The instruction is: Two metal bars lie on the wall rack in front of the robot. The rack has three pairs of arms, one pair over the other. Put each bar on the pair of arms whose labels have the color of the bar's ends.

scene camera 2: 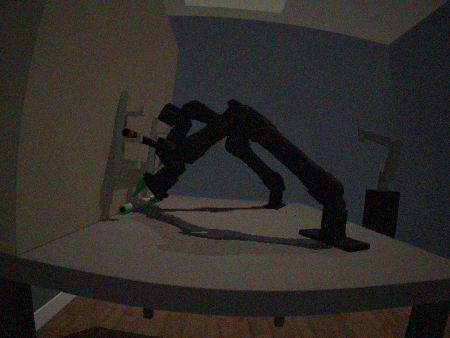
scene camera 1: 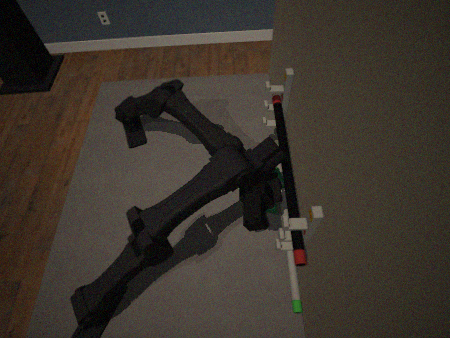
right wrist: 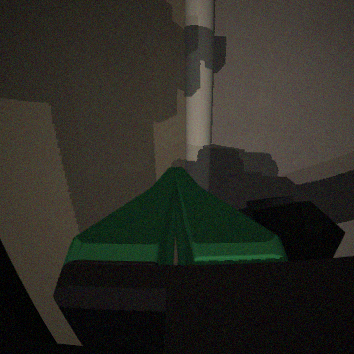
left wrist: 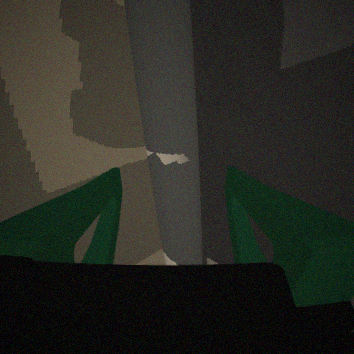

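Where they show: left gripper, fingertip midpoint: [scene camera 2: 137, 202] [left wrist: 173, 177]; right gripper, fingertip midpoint: [scene camera 2: 158, 166] [scene camera 1: 276, 210] [right wrist: 175, 178]; left arm's base, link origin: [scene camera 2: 331, 240] [scene camera 1: 133, 127]; right arm's base, link origin: [scene camera 2: 275, 206] [scene camera 1: 99, 315].
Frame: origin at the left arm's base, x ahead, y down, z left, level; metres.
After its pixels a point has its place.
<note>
The black bar with red ends [scene camera 1: 291, 185] @(x 0.374, y -0.247, z -0.578 m) [scene camera 2: 129, 133] @(x 0.465, y -0.232, z -0.277 m) lies on the rack's middle arms, beside the red label. The white bar with green ends [scene camera 1: 294, 285] @(x 0.323, y -0.024, z -0.769 m) [scene camera 2: 124, 209] @(x 0.465, y -0.014, z -0.350 m) [right wrist: 199, 122] @(x 0.382, y -0.023, z -0.587 m) lies low near the foot of the wall, apparently on the table. My left gripper [scene camera 1: 283, 186] @(x 0.421, y -0.020, z -0.474 m) [scene camera 2: 138, 202] @(x 0.421, y -0.020, z -0.474 m) [left wrist: 173, 177] @(x 0.421, y -0.020, z -0.474 m) is open and empty; in its wrist view the shaded white bar [left wrist: 167, 90] @(x 0.404, y -0.020, z -0.513 m) runs between the spread fingers. My right gripper [scene camera 1: 277, 206] @(x 0.337, y -0.149, z -0.590 m) [right wrist: 175, 178] @(x 0.337, y -0.149, z -0.590 m) is shut and empty, its tips over the line of the white bar. Arms partly hide both bars' middles.
The white rack [scene camera 1: 317, 212] [scene camera 2: 120, 112] stands against the wall, with yellow [scene camera 2: 128, 98] @(x 0.480, y -0.335, z -0.302 m), red [scene camera 2: 125, 123] @(x 0.479, y -0.262, z -0.303 m) and green [scene camera 2: 123, 149] @(x 0.478, y -0.189, z -0.308 m) labels from top to bottom. The two arms overlap closely in front of it. The table [scene camera 2: 225, 275] @(x 0.325, y 0.000, z 0.137 m) meets the wall.
</note>
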